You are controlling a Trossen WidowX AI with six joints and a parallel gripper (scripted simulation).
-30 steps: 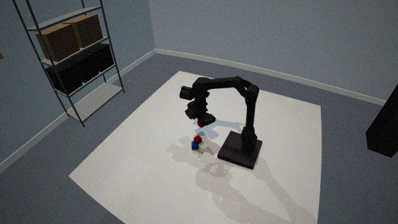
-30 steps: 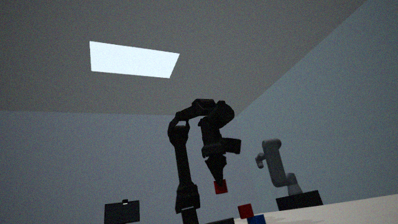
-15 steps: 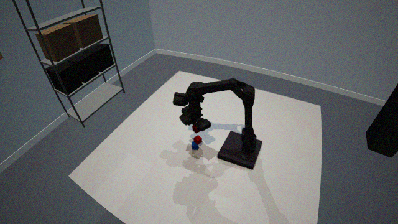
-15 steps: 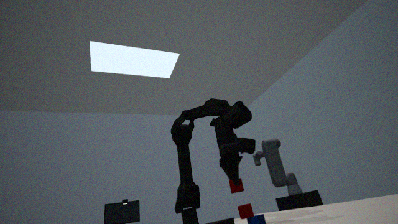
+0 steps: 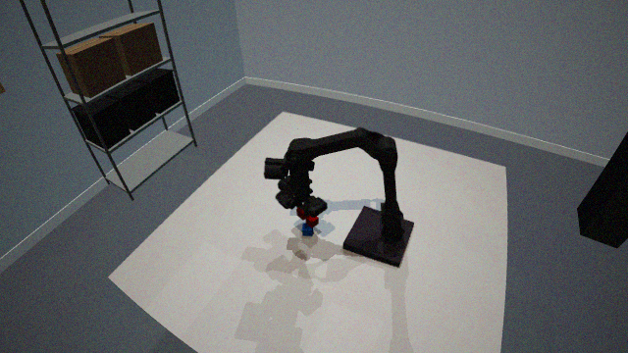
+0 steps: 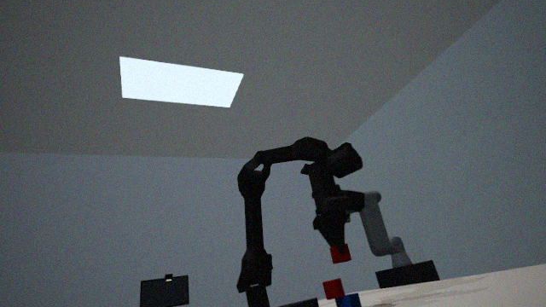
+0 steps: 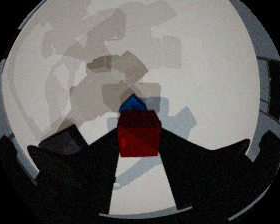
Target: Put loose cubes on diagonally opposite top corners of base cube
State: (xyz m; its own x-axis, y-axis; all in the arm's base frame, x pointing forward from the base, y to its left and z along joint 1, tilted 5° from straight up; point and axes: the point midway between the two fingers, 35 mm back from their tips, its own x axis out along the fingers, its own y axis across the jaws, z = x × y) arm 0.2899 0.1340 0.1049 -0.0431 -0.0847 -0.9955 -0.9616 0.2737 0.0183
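The blue base cube is 1 cm behind my gripper tip, 1 cm to the right of it and 10 cm below it.
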